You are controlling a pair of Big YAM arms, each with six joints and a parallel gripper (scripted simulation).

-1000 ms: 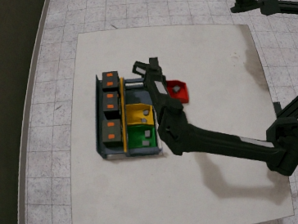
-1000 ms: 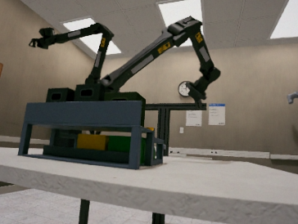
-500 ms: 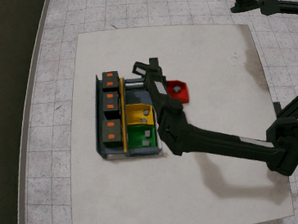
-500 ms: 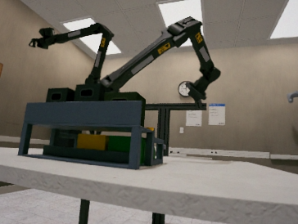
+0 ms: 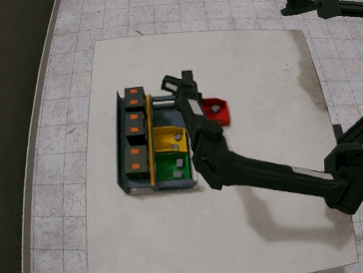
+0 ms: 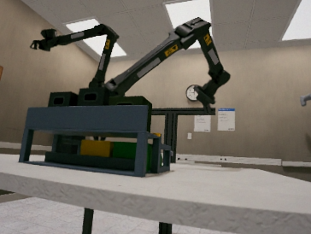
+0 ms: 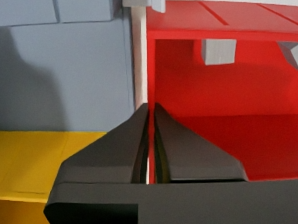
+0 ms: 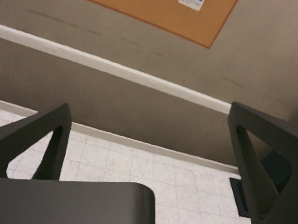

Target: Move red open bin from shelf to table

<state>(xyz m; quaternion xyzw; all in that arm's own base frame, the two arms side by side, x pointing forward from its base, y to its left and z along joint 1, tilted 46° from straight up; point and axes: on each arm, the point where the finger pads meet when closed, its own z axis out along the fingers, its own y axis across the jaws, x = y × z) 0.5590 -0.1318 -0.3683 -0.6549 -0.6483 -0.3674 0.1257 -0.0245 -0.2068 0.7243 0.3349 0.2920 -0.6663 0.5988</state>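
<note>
Right now the red bin is 8 cm behind my left hand and 3 cm below it. The rest, counted from my left hand: green bin 23 cm to the left, 10 cm ahead, 3 cm below; then yellow bin 12 cm to the left, 11 cm ahead, 3 cm below.
</note>
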